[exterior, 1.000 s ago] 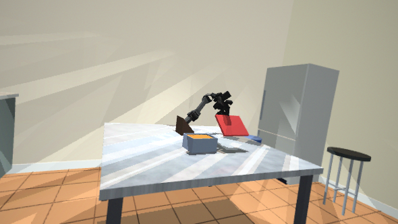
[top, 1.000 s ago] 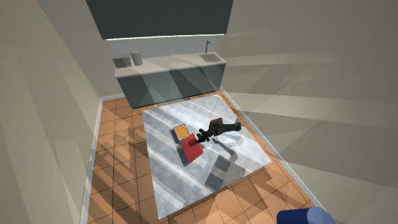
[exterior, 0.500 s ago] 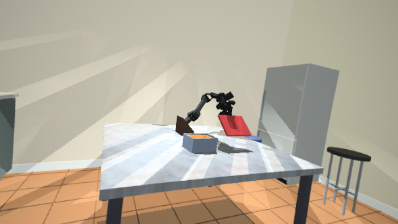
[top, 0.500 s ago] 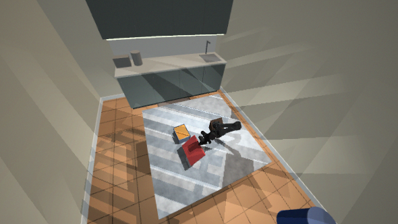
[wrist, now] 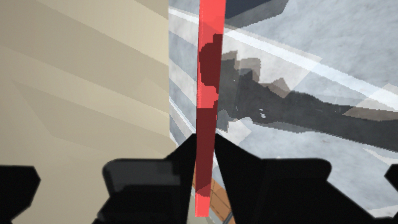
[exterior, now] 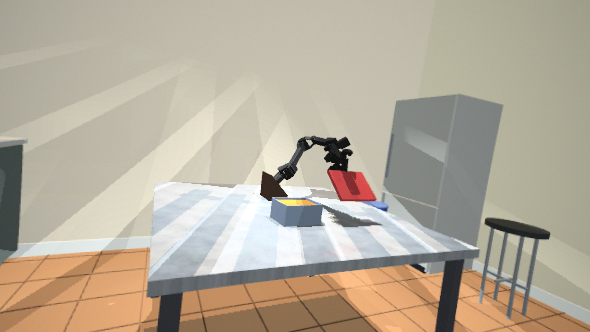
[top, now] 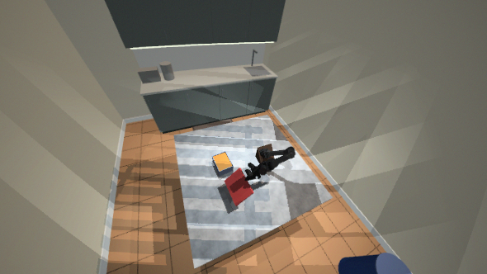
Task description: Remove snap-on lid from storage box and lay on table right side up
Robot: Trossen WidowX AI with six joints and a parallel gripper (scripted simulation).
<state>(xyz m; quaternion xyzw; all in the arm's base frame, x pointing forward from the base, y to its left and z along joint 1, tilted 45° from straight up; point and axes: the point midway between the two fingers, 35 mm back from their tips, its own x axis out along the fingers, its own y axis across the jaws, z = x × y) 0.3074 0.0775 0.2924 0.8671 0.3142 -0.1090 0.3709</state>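
My gripper tip is 7 cm short of the red lid and 5 cm above it. Also, from my gripper tip: grey storage box (8 cm ahead, 33 cm to the right, 18 cm below).
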